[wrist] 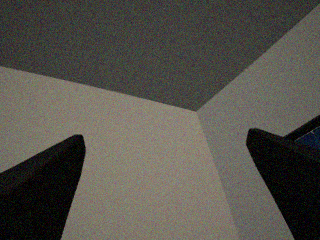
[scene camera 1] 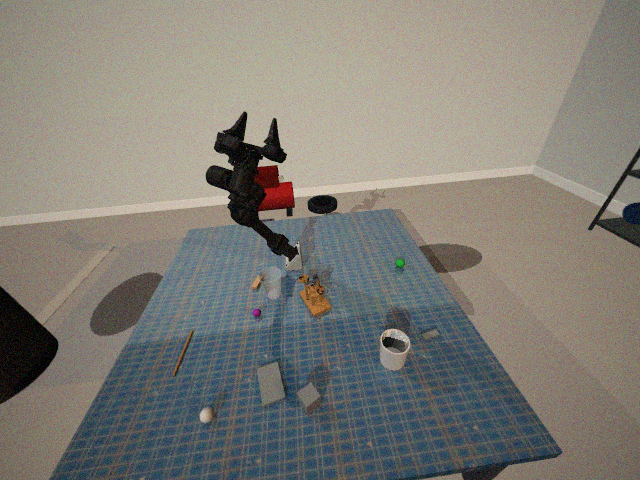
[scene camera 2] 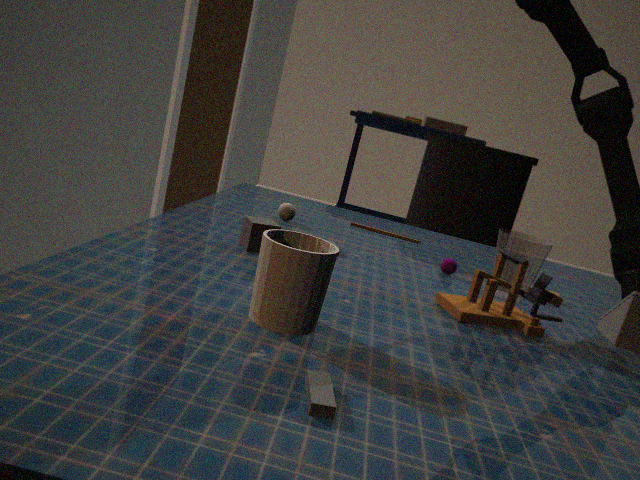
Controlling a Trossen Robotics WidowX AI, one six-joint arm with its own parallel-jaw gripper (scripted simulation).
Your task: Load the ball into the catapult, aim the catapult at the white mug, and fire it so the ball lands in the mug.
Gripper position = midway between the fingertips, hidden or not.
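There's a wooden catapult (scene camera 2: 485, 311), which can also be seen at (scene camera 1: 312, 296), though in the wrist view the wooden catapult is out of frame. A small grey block (scene camera 2: 321, 403) is there too, and the wrist view has that small grey block out of frame. You'd also see a clear glass (scene camera 2: 535, 250), a grey cube (scene camera 2: 253, 227) and a flat grey plate (scene camera 1: 271, 387). My gripper (scene camera 1: 260, 115), also visible at (wrist: 169, 139), is open and holds nothing.
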